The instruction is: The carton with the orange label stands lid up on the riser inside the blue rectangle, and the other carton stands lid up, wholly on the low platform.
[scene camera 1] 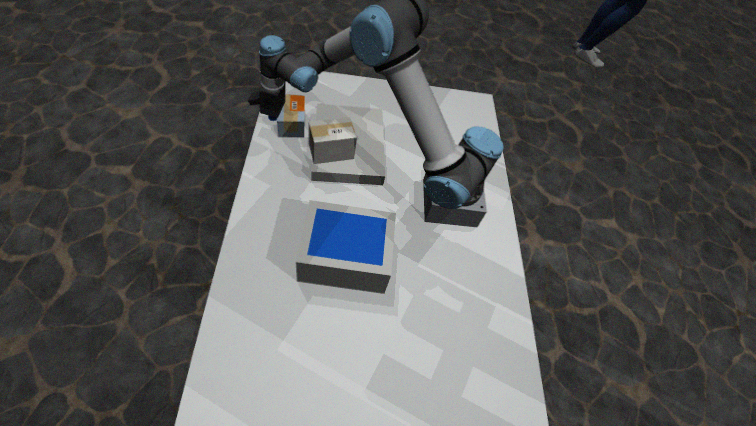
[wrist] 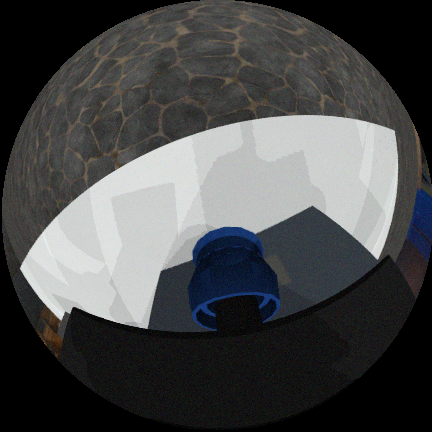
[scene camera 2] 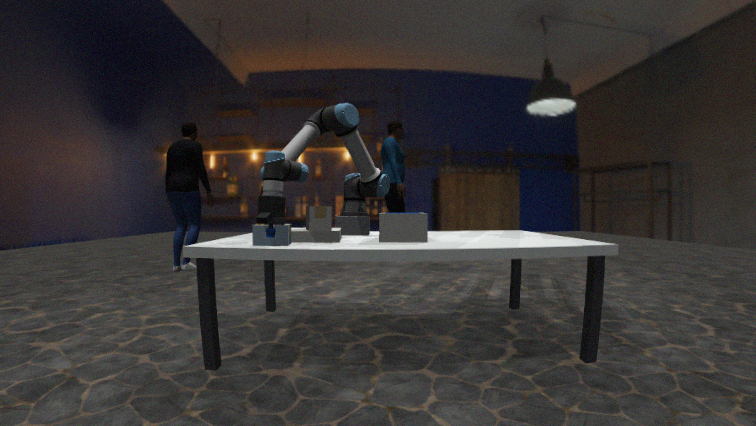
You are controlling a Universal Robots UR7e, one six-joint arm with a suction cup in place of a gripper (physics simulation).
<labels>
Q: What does the riser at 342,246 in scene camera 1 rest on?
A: The table.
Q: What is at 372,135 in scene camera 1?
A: A low platform.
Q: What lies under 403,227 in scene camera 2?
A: A riser.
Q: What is my suction cup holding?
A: A carton with orange label.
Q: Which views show the carton with orange label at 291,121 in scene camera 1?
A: Scene camera 1, the wrist view and scene camera 2: all of them.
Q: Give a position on a carton with orange label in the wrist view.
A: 313,257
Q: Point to my suction cup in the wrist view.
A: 228,261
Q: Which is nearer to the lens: the carton with orange label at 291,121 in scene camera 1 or the riser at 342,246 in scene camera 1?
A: The riser.
</labels>
